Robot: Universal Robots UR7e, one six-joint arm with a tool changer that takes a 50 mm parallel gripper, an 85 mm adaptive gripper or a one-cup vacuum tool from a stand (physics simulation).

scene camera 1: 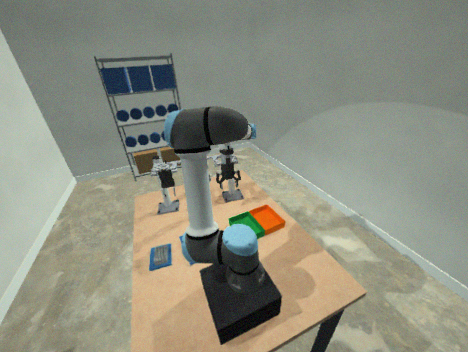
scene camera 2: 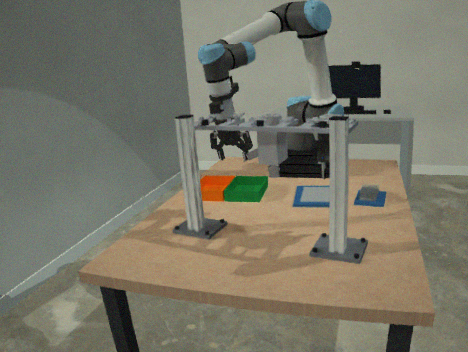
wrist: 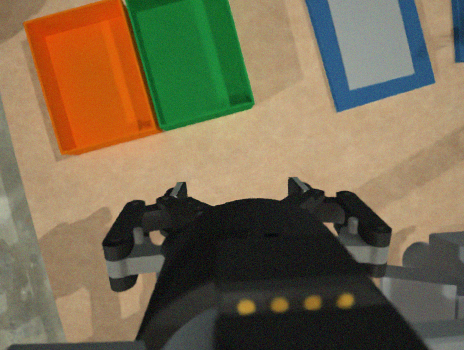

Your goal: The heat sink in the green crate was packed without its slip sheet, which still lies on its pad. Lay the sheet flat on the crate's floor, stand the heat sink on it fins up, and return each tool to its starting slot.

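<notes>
My 85 mm adaptive gripper is on the arm, open and empty, high above the table by the tool stand. The heat sink stands on the small blue pad, away from the crates; its fins are too blurred to make out. The pale slip sheet lies flat on the larger blue pad. The green crate shows a bare floor in the wrist view.
An orange crate stands against the green crate. The tool stand has two posts and a crossbeam close to my gripper. A pale grey boxy tool and a slim dark tool hang from it.
</notes>
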